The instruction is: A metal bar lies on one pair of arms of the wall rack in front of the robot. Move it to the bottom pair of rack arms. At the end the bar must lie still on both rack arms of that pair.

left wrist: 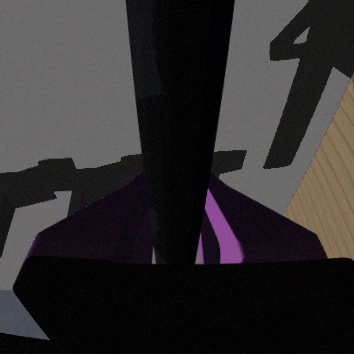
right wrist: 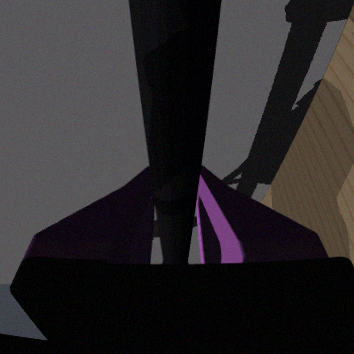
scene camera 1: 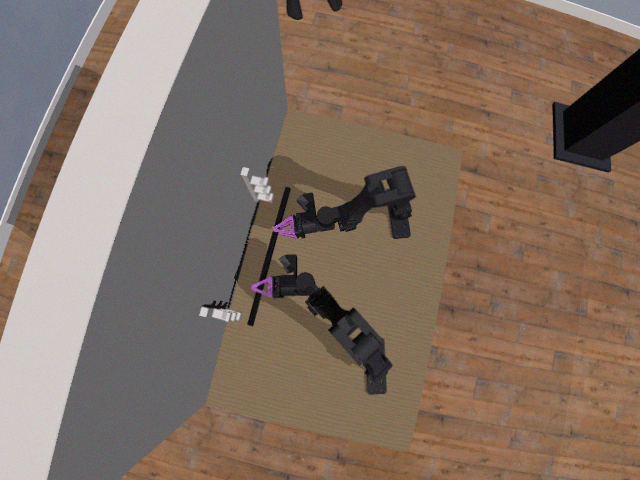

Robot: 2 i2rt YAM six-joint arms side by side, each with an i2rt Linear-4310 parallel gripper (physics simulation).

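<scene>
The long black metal bar (scene camera 1: 268, 258) (left wrist: 182, 75) (right wrist: 177, 90) is held in front of the wall, apart from the white rack arms in scene camera 1. My left gripper (scene camera 1: 255, 287) (left wrist: 175, 176) is shut on the bar near its lower end. My right gripper (scene camera 1: 276, 228) (right wrist: 174, 176) is shut on the bar, nearer its upper end. The white rack arms stick out from the wall in two stacks, an upper stack (scene camera 1: 261, 181) and a lower stack (scene camera 1: 221, 313). The bar's height against the separate rack pairs is hard to tell.
The grey wall (scene camera 1: 170, 217) with a pale top edge stands at the left. A tan mat (scene camera 1: 372, 289) lies under both arms on the wooden floor (scene camera 1: 516, 258). A black post (scene camera 1: 599, 118) stands at the upper right. Arm shadows fall on the wall and mat.
</scene>
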